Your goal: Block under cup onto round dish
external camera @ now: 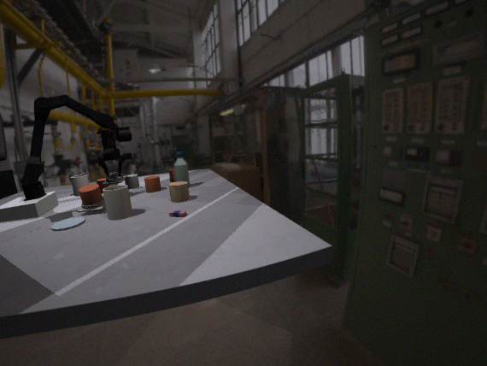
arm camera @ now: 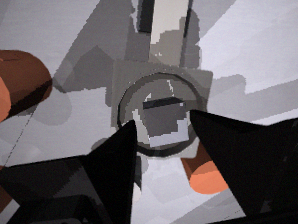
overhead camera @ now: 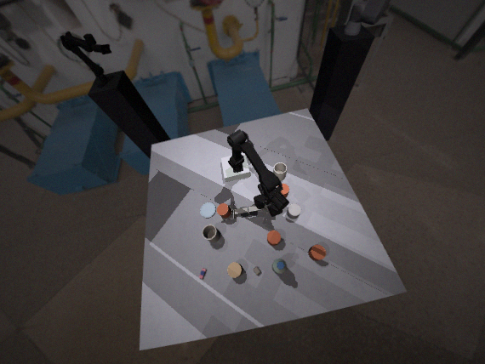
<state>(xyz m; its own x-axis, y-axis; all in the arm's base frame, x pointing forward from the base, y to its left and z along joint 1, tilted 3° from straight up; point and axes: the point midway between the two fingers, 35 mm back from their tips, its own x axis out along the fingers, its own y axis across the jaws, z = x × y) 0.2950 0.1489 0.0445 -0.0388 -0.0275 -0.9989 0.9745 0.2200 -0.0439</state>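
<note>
My gripper tip is now 370 mm to the left of the pale blue round dish, 80 mm above it and 60 mm past it. Also, from my gripper tip: grey block right at my gripper tip; small balance 120 mm to the right, 50 mm below; grey cup 130 mm to the left, 50 mm below, 30 mm ahead.
</note>
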